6 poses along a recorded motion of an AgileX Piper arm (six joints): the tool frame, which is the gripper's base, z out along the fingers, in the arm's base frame.
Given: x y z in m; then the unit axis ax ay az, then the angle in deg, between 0 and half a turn.
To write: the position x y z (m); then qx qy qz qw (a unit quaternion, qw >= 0). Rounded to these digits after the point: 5 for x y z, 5 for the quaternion.
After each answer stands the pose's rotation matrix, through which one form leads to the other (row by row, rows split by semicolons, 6 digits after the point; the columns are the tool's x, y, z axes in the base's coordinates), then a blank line. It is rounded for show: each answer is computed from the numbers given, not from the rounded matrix.
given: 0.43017 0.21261 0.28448 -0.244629 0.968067 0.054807 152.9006
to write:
0.43017 0.21261 0.28448 -0.23782 0.94112 0.05328 0.23429
-0.777101 -0.472602 0.415646; -0.422669 0.881205 0.211726; -0.466332 -0.011148 -0.884540

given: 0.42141 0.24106 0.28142 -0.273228 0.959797 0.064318 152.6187
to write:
0.42141 0.24106 0.28142 -0.26546 0.93253 0.06249 0.23668
-0.747022 -0.524687 0.408242; -0.465526 0.851247 0.242208; -0.474598 -0.009112 -0.880155

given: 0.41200 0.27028 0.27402 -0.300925 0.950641 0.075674 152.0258
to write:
0.41200 0.27028 0.27402 -0.29200 0.92245 0.07343 0.24170
-0.712628 -0.574215 0.403037; -0.503221 0.818685 0.276628; -0.488804 -0.005684 -0.872375

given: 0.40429 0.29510 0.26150 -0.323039 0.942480 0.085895 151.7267
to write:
0.40429 0.29510 0.26150 -0.31326 0.91394 0.08329 0.24424
-0.684440 -0.613279 0.394247; -0.531906 0.789866 0.305267; -0.498616 -0.000766 -0.866822

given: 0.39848 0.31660 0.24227 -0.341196 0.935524 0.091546 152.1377
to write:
0.39848 0.31660 0.24227 -0.33116 0.90801 0.08885 0.24076
-0.664740 -0.644174 0.378366; -0.558606 0.764876 0.320816; -0.496065 0.001901 -0.868284

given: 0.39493 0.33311 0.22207 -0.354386 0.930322 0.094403 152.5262
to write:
0.39493 0.33311 0.22207 -0.34425 0.90371 0.09170 0.23746
-0.650207 -0.665756 0.366060; -0.578652 0.746166 0.329239; -0.492335 0.002252 -0.870403

